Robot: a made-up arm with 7 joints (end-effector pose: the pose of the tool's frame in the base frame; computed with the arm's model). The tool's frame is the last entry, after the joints. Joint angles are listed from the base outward.
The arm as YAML. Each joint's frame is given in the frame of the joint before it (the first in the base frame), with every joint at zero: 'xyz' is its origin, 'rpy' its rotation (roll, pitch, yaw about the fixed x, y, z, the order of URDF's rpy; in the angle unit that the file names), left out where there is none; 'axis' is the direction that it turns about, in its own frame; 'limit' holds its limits. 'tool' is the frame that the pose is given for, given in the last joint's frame.
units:
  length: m
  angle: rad
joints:
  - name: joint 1
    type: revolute
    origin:
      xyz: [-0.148, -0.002, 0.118]
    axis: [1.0, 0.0, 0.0]
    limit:
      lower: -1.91
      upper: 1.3
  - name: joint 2
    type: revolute
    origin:
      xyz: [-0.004, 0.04, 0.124]
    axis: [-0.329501, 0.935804, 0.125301]
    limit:
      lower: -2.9
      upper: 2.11
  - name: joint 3
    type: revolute
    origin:
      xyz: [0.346, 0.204, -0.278]
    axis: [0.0, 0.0, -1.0]
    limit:
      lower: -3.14
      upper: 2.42
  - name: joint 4
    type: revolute
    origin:
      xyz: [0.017, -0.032, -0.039]
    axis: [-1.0, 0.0, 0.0]
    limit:
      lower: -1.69
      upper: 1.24
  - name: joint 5
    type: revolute
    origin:
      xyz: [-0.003, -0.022, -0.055]
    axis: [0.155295, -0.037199, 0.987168]
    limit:
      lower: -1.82
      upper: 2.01
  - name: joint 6
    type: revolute
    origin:
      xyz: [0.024, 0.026, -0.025]
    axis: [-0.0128, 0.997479, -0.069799]
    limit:
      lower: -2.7
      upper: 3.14
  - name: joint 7
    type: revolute
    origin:
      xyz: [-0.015, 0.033, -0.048]
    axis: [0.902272, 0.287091, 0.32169]
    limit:
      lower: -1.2
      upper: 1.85
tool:
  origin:
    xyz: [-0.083, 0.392, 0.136]
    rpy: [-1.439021, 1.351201, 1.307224]
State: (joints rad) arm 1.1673 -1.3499 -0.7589 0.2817 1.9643 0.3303 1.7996
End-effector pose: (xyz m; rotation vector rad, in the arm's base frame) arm 0.0279 -0.4237 0.6214 0.8844 1.1364 -1.8685
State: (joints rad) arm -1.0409 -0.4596 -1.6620 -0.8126 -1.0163 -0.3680 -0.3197
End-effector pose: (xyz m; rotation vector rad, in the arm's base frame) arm -0.0017 0.2924 -0.4416 1.7687 -0.4813 -1.5486
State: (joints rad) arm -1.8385 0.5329 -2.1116 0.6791 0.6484 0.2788 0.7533
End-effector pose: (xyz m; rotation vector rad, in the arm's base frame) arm -0.0717 -0.1217 0.1835 -1.5681 -0.2747 -1.6752
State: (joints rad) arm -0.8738 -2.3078 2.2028 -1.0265 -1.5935 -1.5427 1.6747
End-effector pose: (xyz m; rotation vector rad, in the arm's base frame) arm -0.4205 0.3920 0.6417 -0.0992 -0.6853 -0.8569
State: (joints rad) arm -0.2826 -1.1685 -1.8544 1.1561 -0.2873 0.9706 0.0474
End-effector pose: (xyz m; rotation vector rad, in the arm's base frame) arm 0.4750 0.5000 0.0922 2.5170 -0.7130 -0.0052
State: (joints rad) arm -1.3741 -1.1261 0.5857 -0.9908 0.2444 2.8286 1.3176
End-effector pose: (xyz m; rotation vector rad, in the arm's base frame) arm 0.6234 0.6440 -0.0453 0.6233 0.6293 2.2436
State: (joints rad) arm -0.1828 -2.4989 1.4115 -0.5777 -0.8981 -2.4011 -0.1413
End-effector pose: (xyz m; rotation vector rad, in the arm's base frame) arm -0.2523 -0.3581 0.9409 0.3274 1.0433 -0.6993
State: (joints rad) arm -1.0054 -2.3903 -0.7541 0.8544 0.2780 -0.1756 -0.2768
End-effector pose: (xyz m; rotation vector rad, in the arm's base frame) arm 0.1848 0.7401 0.3921 1.9772 -0.0526 1.6604
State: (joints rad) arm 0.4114 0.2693 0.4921 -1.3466 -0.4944 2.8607 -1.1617
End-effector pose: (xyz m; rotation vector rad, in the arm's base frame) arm 0.2496 0.0984 0.3014 -0.2291 1.9547 -1.9764
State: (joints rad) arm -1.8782 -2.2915 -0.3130 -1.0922 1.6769 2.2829 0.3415
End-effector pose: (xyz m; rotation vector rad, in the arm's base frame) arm -0.0984 0.1843 -0.2059 0.7993 -0.6263 0.2044
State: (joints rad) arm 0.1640 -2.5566 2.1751 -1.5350 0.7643 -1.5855 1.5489
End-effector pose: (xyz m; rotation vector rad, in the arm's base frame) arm -0.2513 -0.2512 1.0570 -0.2319 1.6299 -2.3648
